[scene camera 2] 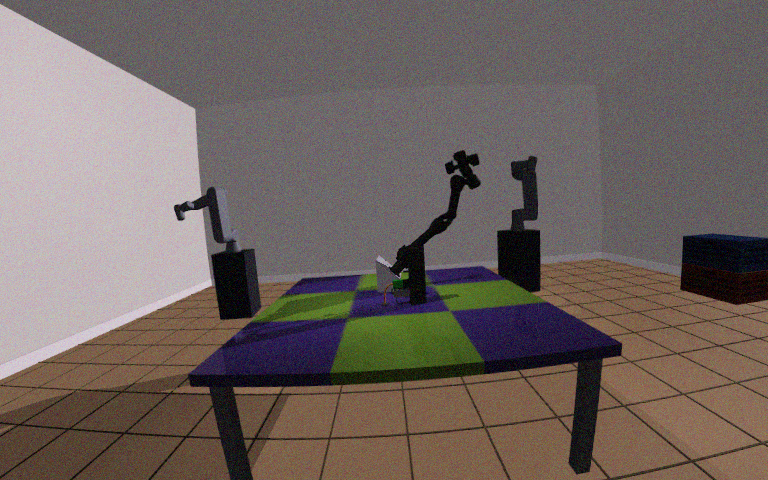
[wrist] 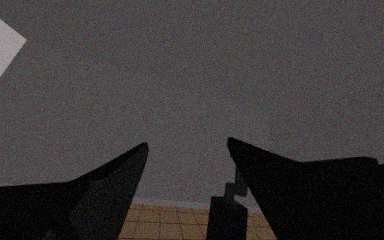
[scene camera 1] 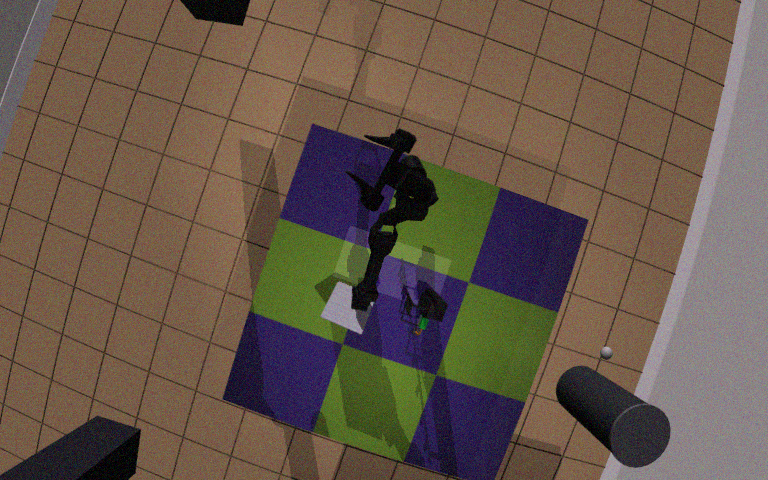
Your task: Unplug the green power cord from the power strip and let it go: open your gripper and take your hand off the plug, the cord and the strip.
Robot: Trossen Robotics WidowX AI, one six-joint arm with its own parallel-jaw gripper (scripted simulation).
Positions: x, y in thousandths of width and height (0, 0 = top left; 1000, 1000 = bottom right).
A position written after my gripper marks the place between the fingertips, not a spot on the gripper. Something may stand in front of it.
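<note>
My gripper (scene camera 1: 463, 320), which I can also see from the wrist (wrist: 493, 598), is open. There is nothing held in the gripper.
</note>
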